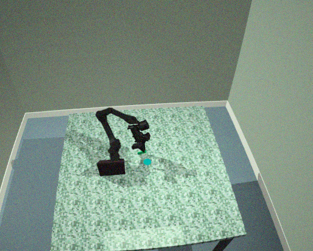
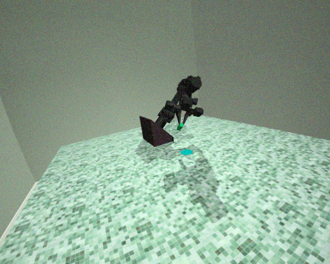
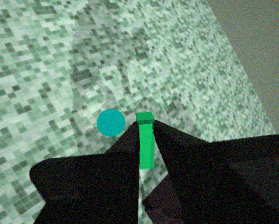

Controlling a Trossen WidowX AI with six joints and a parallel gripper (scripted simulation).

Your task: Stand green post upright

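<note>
My gripper tip is 14 cm above the cyan circle and 2 cm short of it. Also, from my gripper tip: green post: 2 cm behind, 1 cm to the left, 1 cm below.
</note>
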